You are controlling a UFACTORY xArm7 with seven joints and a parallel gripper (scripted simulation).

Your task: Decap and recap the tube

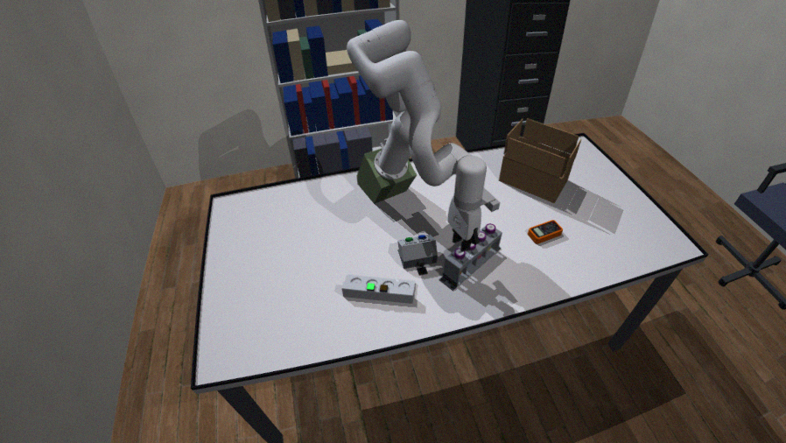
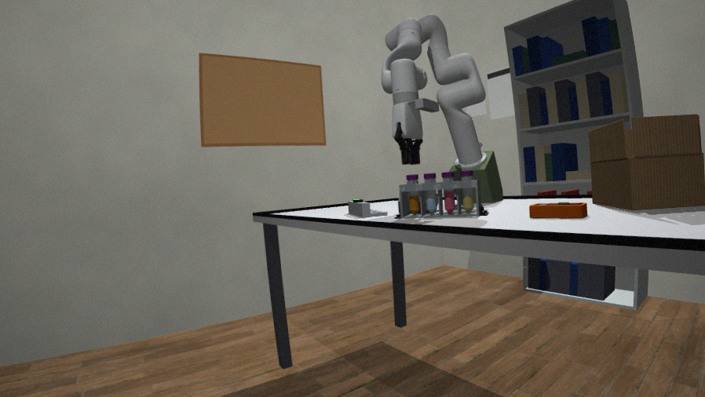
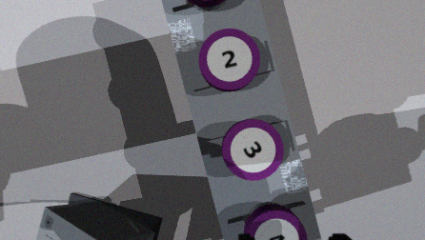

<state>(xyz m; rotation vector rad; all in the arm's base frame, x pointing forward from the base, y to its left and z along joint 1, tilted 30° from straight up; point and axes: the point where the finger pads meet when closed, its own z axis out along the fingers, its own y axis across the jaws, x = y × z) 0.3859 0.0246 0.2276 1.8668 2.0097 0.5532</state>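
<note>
Now: hand 160 mm past the green key, 100 mm to the left of it and 110 mm above it. From my hand the other things lie so: blue key (150 mm behind, 50 mm to the right, 110 mm below); then cap marked 1 (50 mm behind, 150 mm to the left, 60 mm below); then key housing (140 mm behind, 80 mm to the right, 120 mm below).
</note>
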